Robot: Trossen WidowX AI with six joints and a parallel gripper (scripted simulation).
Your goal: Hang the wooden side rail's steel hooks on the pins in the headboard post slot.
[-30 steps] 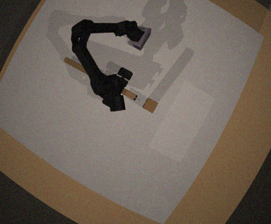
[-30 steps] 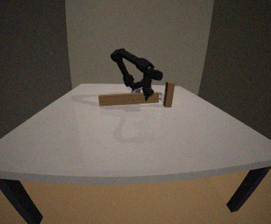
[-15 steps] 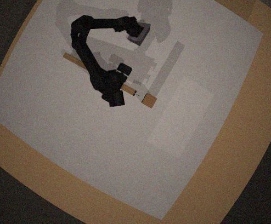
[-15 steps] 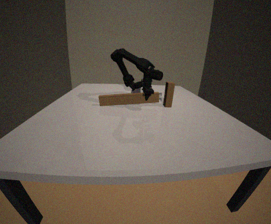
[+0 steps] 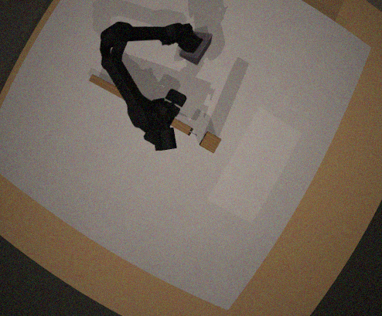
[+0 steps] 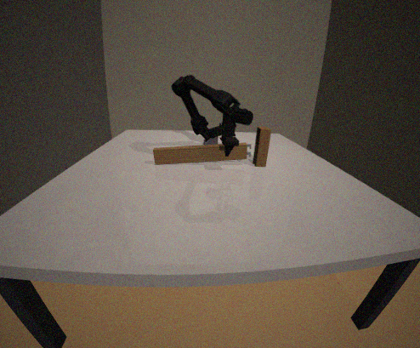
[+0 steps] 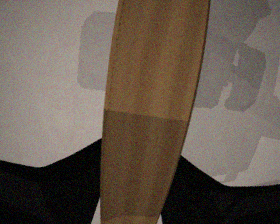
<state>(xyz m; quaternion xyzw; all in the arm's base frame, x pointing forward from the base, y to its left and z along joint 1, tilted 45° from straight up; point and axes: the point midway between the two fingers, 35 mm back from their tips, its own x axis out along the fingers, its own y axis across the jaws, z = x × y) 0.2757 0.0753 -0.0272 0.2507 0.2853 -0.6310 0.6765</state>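
My gripper tip is now 1 cm past the headboard post, 16 cm to the right of it and 4 cm below it.
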